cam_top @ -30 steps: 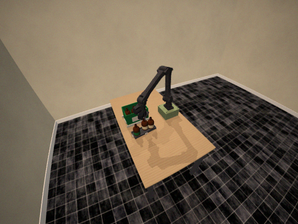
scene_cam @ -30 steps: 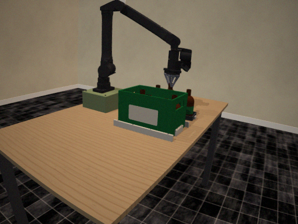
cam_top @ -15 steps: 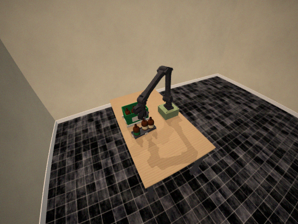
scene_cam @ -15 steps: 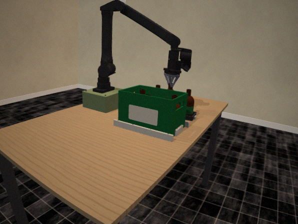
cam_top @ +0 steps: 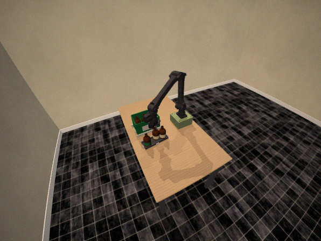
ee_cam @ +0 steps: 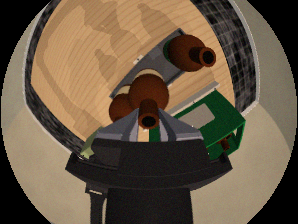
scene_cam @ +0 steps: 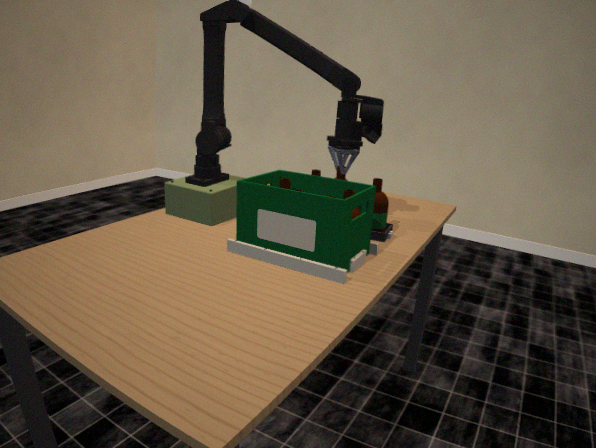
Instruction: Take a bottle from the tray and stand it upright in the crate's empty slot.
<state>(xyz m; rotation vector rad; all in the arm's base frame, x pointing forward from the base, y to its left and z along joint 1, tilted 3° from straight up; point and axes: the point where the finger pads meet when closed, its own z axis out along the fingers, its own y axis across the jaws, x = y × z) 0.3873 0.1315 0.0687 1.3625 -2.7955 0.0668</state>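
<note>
The brown bottle lies 60 mm below my hand. Round my hand: green crate: 230 mm to the right, 90 mm below, 20 mm ahead; then dark tray: 160 mm below, 20 mm ahead.
</note>
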